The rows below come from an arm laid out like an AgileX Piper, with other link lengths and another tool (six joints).
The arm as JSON. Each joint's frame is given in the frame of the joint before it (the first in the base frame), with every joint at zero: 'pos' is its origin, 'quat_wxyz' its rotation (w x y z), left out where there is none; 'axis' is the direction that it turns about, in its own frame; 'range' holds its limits. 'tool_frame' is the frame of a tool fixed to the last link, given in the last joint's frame.
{
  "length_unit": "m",
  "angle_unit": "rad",
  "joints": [
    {
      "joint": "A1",
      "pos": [
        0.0,
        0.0,
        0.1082
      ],
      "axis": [
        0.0,
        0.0,
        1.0
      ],
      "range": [
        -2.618,
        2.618
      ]
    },
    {
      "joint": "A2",
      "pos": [
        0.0,
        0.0,
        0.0
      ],
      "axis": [
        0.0,
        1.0,
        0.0
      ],
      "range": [
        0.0,
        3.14
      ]
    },
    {
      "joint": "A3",
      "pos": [
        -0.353,
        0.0,
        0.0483
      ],
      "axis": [
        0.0,
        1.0,
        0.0
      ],
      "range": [
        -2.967,
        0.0
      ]
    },
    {
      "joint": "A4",
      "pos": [
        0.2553,
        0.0,
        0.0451
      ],
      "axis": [
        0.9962,
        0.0,
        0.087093
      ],
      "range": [
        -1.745,
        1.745
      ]
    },
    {
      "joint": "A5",
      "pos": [
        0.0,
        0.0,
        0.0
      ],
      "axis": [
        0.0,
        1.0,
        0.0
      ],
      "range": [
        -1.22,
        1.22
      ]
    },
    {
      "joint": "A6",
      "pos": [
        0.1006,
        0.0,
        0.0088
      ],
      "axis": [
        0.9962,
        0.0,
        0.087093
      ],
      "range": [
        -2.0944,
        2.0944
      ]
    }
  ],
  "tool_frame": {
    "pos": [
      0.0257,
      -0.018,
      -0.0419
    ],
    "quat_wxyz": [
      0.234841,
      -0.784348,
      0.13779,
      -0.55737
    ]
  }
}
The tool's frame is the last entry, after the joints.
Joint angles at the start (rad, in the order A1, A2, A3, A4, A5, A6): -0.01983, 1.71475, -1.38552, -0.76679, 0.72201, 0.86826
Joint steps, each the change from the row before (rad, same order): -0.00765, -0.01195, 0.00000, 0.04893, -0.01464, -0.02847; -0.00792, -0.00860, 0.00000, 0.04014, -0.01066, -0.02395; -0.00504, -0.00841, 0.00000, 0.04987, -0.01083, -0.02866; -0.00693, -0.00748, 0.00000, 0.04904, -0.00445, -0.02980; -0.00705, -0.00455, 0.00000, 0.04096, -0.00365, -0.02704; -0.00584, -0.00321, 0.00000, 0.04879, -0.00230, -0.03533; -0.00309, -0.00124, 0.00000, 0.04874, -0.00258, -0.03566; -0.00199, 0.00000, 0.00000, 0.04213, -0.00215, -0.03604; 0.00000, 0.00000, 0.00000, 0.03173, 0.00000, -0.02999; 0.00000, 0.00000, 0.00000, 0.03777, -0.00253, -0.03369; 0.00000, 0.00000, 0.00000, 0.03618, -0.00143, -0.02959; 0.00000, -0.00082, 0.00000, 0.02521, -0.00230, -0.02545; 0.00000, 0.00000, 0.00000, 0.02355, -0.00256, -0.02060; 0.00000, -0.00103, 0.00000, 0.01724, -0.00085, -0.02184
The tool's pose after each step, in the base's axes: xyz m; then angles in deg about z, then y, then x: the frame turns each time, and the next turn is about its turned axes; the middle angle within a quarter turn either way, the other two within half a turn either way. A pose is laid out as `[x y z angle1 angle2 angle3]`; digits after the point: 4 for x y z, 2 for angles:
[0.3907 -0.0691 0.3043 -57.71 -22.02 -161.88]
[0.3892 -0.0687 0.3062 -57.85 -21.03 -160.65]
[0.3878 -0.0664 0.3077 -57.79 -19.73 -159.26]
[0.3858 -0.0652 0.3088 -57.82 -18.37 -158.23]
[0.3845 -0.0647 0.3093 -57.76 -17.26 -157.51]
[0.3833 -0.0633 0.3091 -57.36 -15.91 -156.92]
[0.3828 -0.0608 0.3083 -56.73 -14.56 -156.36]
[0.3827 -0.0586 0.3073 -55.88 -13.50 -156.05]
[0.3825 -0.0565 0.3067 -55.02 -12.73 -155.96]
[0.3826 -0.0539 0.3060 -54.07 -11.89 -155.61]
[0.3827 -0.0513 0.3054 -53.29 -11.02 -155.19]
[0.3827 -0.0496 0.3054 -52.51 -10.62 -154.94]
[0.3830 -0.0480 0.3051 -51.93 -10.18 -154.60]
[0.3829 -0.0470 0.3053 -51.19 -10.02 -154.55]

